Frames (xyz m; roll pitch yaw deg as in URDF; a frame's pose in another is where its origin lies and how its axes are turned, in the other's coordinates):
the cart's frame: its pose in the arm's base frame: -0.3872 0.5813 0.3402 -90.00 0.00 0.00
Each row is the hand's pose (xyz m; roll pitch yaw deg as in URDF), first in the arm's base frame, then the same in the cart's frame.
Working: the arm's base frame: its pose in the cart's frame: 0.3872 0.3402 -0.5813 90.00 0.00 0.00

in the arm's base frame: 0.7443 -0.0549 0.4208 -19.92 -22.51 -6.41
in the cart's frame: 1.1315 -0.0806 -0.6362 67.62 5.92 -22.64
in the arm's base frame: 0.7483 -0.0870 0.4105 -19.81 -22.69 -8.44
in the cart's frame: 1.1355 -0.0703 -0.6683 66.91 7.78 -22.91
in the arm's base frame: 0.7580 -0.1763 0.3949 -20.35 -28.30 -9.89
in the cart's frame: 1.1452 -0.0547 -0.7576 64.92 8.70 -28.66
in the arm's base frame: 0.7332 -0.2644 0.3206 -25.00 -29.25 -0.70
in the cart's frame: 1.1204 0.0196 -0.8457 64.66 0.61 -29.25
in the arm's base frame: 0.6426 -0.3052 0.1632 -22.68 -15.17 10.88
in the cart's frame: 1.0298 0.1770 -0.8865 70.20 -10.50 -15.43
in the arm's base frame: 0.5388 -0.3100 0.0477 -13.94 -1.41 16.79
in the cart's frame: 0.9260 0.2925 -0.8913 76.49 -16.78 -1.47
